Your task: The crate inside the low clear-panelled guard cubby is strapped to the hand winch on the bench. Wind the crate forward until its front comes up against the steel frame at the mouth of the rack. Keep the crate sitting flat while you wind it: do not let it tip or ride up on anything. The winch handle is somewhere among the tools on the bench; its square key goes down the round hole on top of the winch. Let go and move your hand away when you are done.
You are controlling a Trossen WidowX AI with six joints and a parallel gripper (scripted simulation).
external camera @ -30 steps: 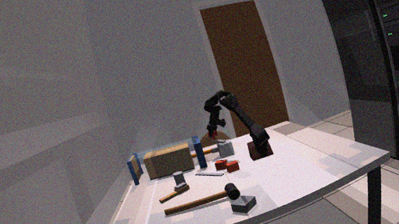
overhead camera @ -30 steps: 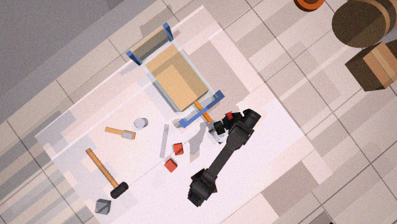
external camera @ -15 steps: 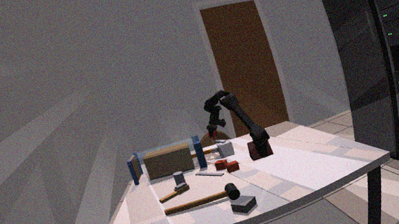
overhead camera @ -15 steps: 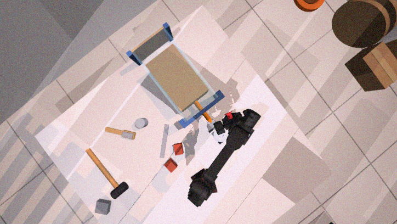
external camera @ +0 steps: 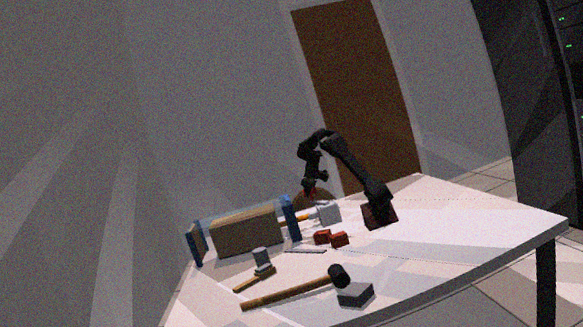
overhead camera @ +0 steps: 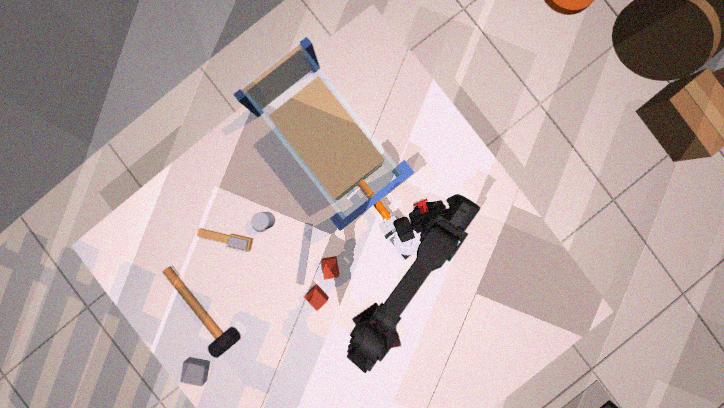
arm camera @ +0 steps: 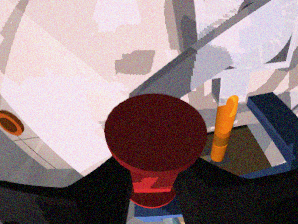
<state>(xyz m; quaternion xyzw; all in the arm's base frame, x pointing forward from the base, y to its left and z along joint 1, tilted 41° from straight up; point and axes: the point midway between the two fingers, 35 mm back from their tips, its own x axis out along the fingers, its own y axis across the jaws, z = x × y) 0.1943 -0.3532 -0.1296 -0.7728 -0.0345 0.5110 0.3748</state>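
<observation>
Now: gripper tip 2 cm past the red knob and 1 cm to the right of it. Also, from my gripper tip: grey winch 10 cm below, 9 cm to the left, 7 cm behind; then blue steel frame 10 cm ahead, 8 cm to the left, 2 cm below; then grey crank bar 4 cm to the left, 3 cm below, 3 cm behind.
</observation>
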